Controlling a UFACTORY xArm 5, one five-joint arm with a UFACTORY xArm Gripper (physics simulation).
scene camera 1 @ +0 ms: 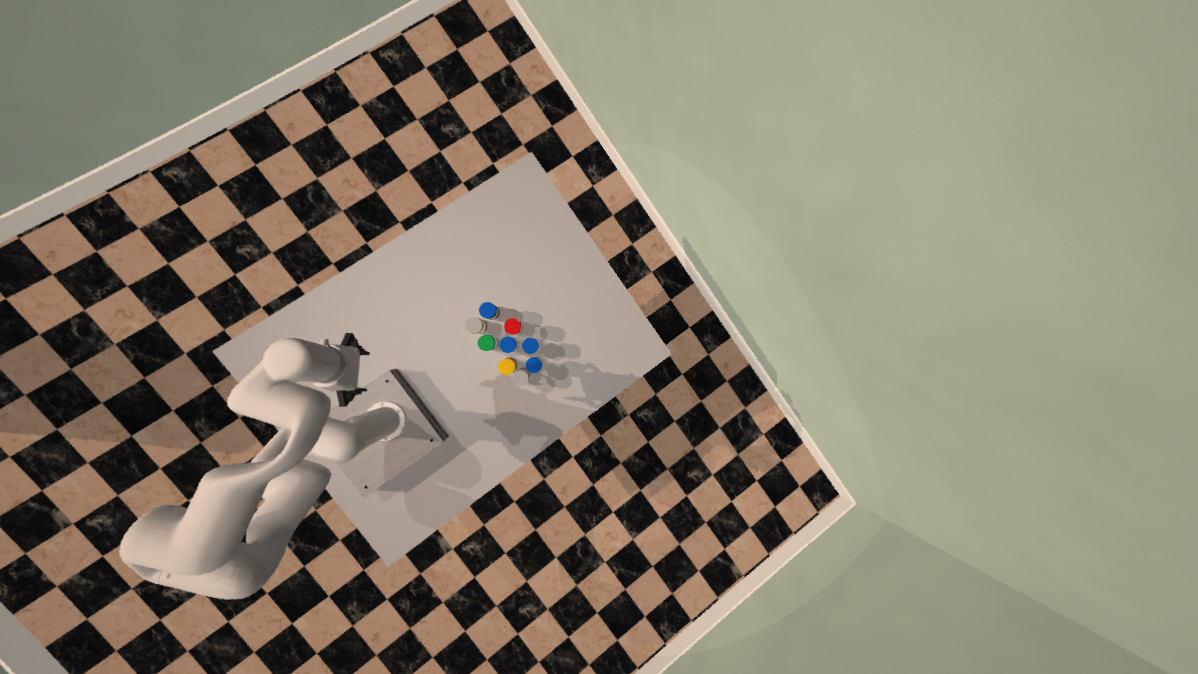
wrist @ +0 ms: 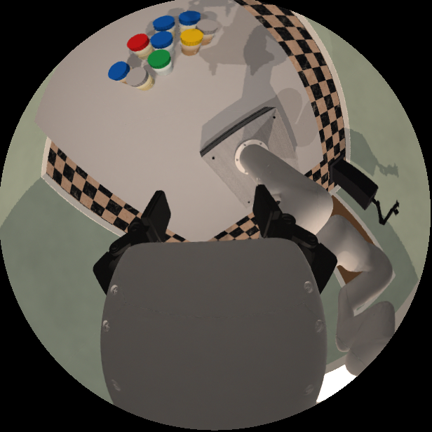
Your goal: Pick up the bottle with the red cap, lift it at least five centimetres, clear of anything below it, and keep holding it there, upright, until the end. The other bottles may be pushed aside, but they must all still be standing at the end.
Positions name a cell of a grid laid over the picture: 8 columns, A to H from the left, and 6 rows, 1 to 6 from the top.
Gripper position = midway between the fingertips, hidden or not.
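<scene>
The gripper (scene camera 1: C4) is visible, and the wrist camera has a view of the gripper (wrist: D3) too.
</scene>
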